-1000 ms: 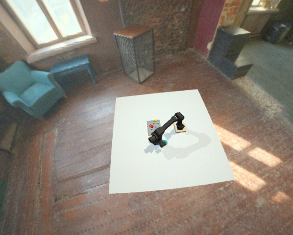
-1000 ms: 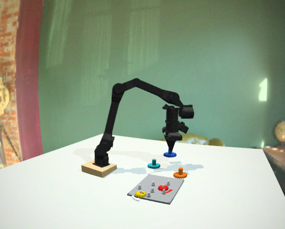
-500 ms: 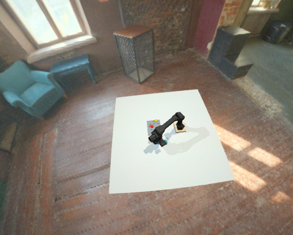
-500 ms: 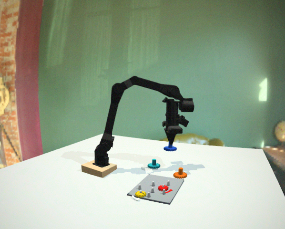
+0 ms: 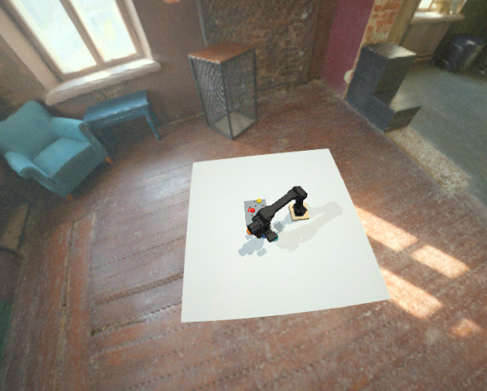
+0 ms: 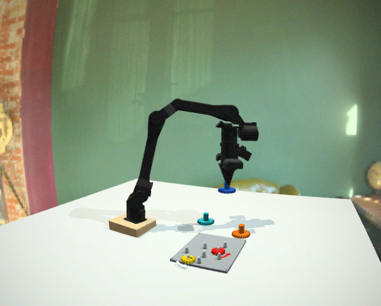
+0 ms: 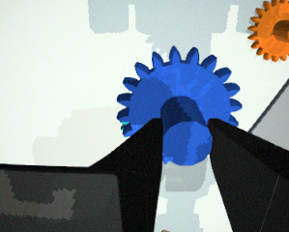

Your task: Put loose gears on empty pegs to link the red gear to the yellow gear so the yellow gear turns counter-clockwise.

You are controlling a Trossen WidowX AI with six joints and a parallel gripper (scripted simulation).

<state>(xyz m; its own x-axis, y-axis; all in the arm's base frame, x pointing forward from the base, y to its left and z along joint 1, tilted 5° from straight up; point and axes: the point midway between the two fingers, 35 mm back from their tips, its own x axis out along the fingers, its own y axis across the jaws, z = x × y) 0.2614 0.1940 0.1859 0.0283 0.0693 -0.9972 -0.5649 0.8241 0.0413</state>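
The red gear is 240 mm to the right of my gripper tip, 140 mm below it and 80 mm ahead of it. Round my gripper tip: orange gear: 140 mm below, 90 mm ahead, 80 mm to the right; teal gear: 140 mm below, 70 mm behind, 30 mm to the right; blue gear: 10 mm below.
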